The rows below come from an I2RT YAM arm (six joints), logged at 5 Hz.
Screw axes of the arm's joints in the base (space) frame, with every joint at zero. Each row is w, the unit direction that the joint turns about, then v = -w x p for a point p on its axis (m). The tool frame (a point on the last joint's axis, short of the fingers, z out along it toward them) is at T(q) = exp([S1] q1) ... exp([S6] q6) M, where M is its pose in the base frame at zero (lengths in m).
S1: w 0 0 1 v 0 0 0
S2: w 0 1 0 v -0.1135 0 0.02
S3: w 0 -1 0 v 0.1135 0 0.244
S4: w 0 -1 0 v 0.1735 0 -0.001
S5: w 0 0 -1 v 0 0.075 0
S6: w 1 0 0 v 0 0.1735 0
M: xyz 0.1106 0 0.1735 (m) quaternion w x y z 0.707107 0 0.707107 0
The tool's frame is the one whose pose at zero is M.
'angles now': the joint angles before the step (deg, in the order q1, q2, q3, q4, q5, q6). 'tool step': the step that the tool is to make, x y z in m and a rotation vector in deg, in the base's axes. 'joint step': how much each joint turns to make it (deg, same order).
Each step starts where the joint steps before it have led.
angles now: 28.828, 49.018, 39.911, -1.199, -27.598, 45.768
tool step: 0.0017, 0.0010, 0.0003, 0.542, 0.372, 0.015
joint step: -0.005, 0.511, 0.116, 0.666, -0.135, 0.723
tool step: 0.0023, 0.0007, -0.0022, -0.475, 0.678, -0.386
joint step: -0.091, 0.664, 0.065, -0.242, 0.307, -0.039
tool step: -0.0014, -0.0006, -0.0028, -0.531, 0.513, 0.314
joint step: 0.000, -0.327, -0.398, -0.778, -0.265, -0.312
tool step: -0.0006, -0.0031, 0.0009, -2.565, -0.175, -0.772
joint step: -0.576, -0.291, 1.032, -3.548, 0.711, -2.518
